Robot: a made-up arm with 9 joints. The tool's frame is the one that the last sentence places.
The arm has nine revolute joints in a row. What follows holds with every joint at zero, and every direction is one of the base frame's.
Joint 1 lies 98.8 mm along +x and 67.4 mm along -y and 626.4 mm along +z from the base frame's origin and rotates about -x.
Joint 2 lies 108.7 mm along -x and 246.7 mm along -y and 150.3 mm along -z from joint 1 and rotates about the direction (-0.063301, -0.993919, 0.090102).
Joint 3 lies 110.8 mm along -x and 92.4 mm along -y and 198.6 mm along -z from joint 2 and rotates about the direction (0.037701, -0.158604, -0.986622).
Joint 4 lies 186.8 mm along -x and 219 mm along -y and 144.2 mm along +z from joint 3 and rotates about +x.
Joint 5 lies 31.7 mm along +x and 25.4 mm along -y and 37.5 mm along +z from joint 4 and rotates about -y.
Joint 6 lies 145.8 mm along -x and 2.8 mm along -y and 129.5 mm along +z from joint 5 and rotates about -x.
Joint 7 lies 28 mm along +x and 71.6 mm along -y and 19.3 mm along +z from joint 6 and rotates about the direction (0.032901, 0.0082, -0.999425).
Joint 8 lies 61 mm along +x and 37.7 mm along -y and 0.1 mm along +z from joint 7 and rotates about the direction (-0.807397, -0.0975, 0.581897).
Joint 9 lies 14.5 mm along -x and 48 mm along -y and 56.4 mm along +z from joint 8 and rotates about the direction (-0.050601, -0.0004, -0.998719).
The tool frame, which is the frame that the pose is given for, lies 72.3 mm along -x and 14.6 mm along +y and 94.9 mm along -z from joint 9; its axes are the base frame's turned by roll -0.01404, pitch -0.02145 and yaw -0.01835 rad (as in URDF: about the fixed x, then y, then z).
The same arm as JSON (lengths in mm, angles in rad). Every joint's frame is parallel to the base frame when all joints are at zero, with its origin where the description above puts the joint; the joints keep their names.
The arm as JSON. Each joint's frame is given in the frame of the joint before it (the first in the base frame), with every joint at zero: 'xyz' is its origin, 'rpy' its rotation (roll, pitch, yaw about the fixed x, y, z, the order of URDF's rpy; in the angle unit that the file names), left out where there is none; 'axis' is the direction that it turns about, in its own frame. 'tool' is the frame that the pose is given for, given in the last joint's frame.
{"units": {"length": "mm", "angle": "rad"}, "joints": [
  {"name": "joint 1", "type": "revolute", "origin": {"xyz": [98.8, -67.4, 626.4]}, "axis": "-x"},
  {"name": "joint 2", "type": "revolute", "origin": {"xyz": [-108.7, -246.7, -150.3]}, "axis": [-0.063301, -0.993919, 0.090102]},
  {"name": "joint 3", "type": "revolute", "origin": {"xyz": [-110.8, -92.4, -198.6]}, "axis": [0.037701, -0.158604, -0.986622]},
  {"name": "joint 4", "type": "revolute", "origin": {"xyz": [-186.8, -219.0, 144.2]}, "axis": "+x"},
  {"name": "joint 5", "type": "revolute", "origin": {"xyz": [31.7, -25.4, 37.5]}, "axis": "-y"},
  {"name": "joint 6", "type": "revolute", "origin": {"xyz": [-145.8, -2.8, 129.5]}, "axis": "-x"},
  {"name": "joint 7", "type": "revolute", "origin": {"xyz": [28.0, -71.6, 19.3]}, "axis": [0.032901, 0.0082, -0.999425]},
  {"name": "joint 8", "type": "revolute", "origin": {"xyz": [61.0, -37.7, 0.1]}, "axis": [-0.807397, -0.0975, 0.581897]},
  {"name": "joint 9", "type": "revolute", "origin": {"xyz": [-14.5, -48.0, 56.4]}, "axis": [-0.050601, -0.0004, -0.998719]}
], "tool": {"origin": {"xyz": [-72.3, 14.6, -94.9], "rpy": [-0.014, -0.0215, -0.0183]}}}

